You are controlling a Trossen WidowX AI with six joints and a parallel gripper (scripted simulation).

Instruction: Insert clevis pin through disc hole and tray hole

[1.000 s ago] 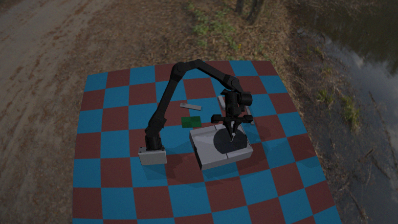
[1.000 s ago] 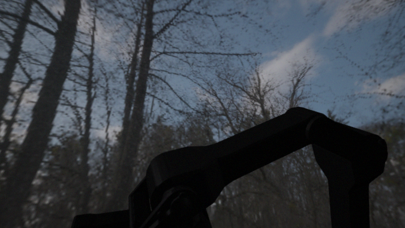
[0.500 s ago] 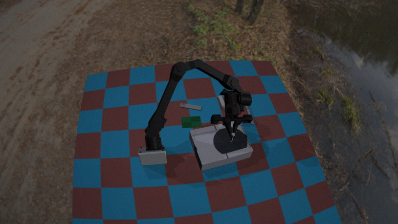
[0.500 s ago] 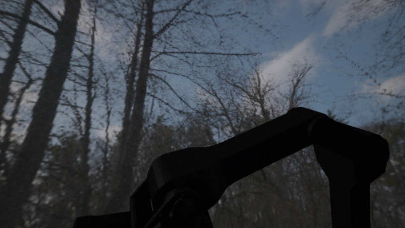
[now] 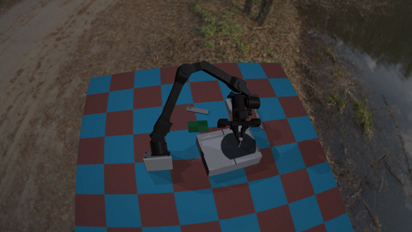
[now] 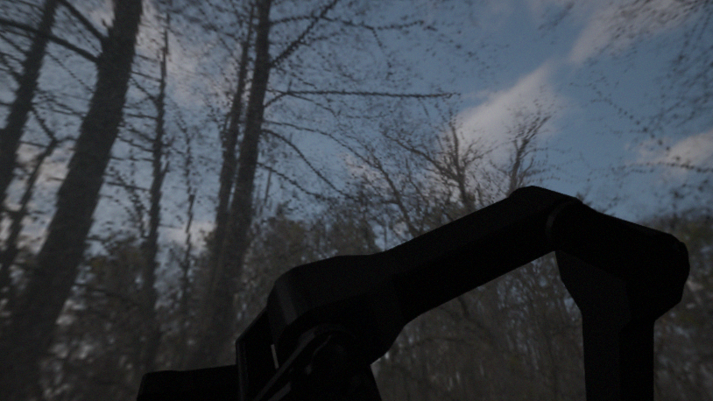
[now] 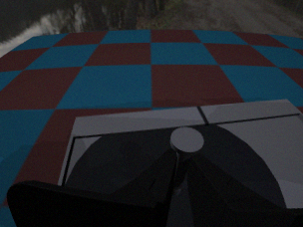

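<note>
Now: the steel clevis pin 10 mm below my gripper tip. From my gripper tip the other things lie so: steel tray 40 mm behind, 10 mm to the left, 50 mm below; then flat green piece 160 mm behind, 170 mm to the left, 90 mm below; then dark round disc 30 mm below.
</note>
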